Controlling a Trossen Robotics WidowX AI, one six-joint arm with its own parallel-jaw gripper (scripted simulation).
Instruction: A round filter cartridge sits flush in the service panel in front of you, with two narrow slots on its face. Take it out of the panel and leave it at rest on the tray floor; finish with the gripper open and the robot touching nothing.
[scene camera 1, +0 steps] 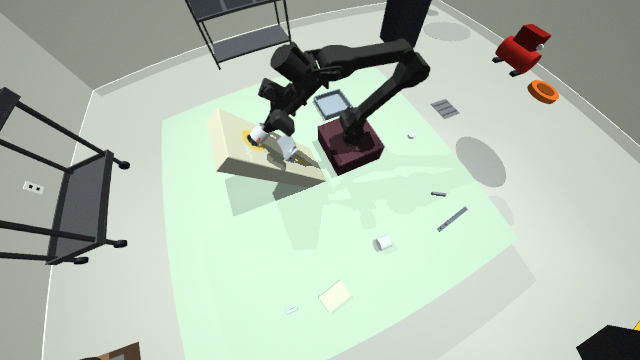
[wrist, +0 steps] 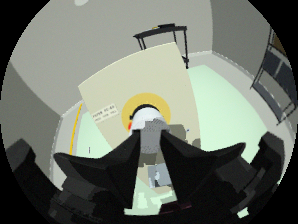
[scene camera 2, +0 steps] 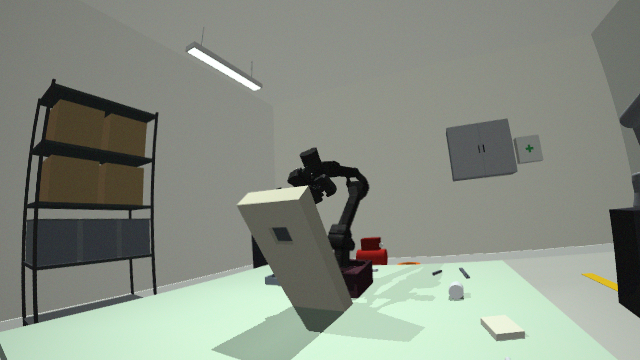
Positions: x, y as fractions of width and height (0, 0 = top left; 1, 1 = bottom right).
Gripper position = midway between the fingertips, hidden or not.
Scene:
my gripper: scene camera 1 0.41, 0.36; wrist 0.50, 0.60; scene camera 2 0.46, 0.59

